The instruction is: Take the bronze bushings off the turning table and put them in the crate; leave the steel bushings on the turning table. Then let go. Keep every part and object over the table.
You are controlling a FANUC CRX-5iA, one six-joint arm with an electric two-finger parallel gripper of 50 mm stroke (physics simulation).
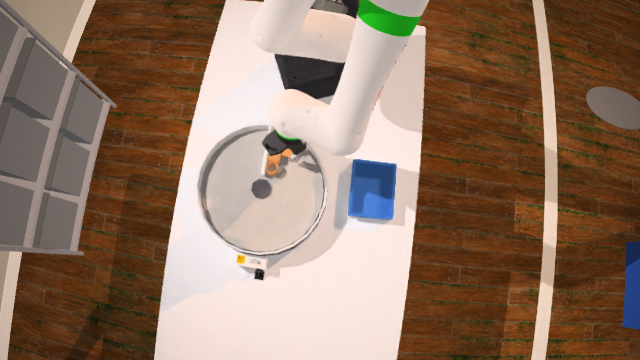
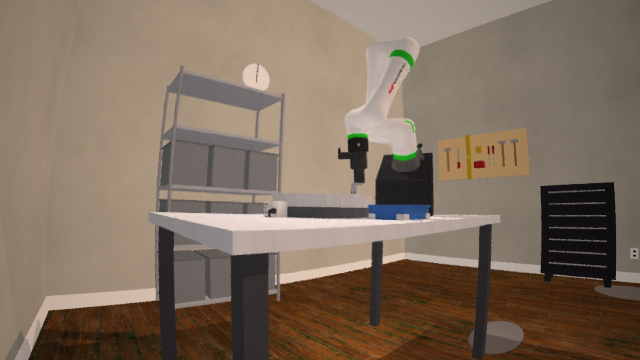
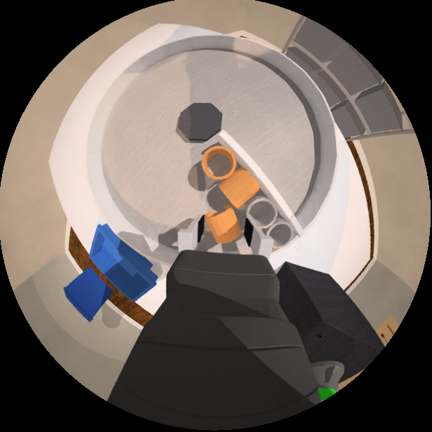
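Seen in the pictures: gripper, fingertip midpoint: (image 1: 288, 152); arm's base at its link origin: (image 2: 405, 165).
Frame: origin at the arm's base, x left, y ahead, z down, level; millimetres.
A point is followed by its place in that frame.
Observation:
The turning table (image 1: 235, 220) @(x -107, y 607, z 209 mm) (image 2: 327, 212) @(x 133, y 587, z 241 mm) (image 3: 150, 125) carries three bronze bushings: one upright near the hub (image 3: 219, 162), one lying beside it (image 3: 240, 187), and one tilted or lying (image 3: 223, 225) nearer the rim. Two steel bushings (image 3: 262, 212) (image 3: 280, 234) stand upright beside them, toward the rim. My gripper (image 2: 354, 188) @(x -3, y 351, z 180 mm) (image 3: 224, 224) is open, pointing down, its fingers on either side of the bronze bushing nearest the rim, without gripping it; their exact height is hard to tell. The blue crate (image 1: 372, 175) @(x 285, y 330, z 257 mm) (image 2: 400, 211) @(x 363, y 464, z 234 mm) (image 3: 135, 280) shows no parts inside.
A thin white bar (image 3: 262, 175) runs from near the dark hub (image 1: 261, 189) @(x -54, y 488, z 201 mm) (image 3: 200, 122) toward the rim, along the bushings. The turning table has a raised rim. A small white control box (image 1: 252, 262) @(x -15, y 720, z 204 mm) (image 2: 276, 208) @(x 17, y 731, z 230 mm) sits beside it. The black robot base (image 1: 312, 77) @(x 8, y 121, z 81 mm) (image 3: 325, 310) stands behind.

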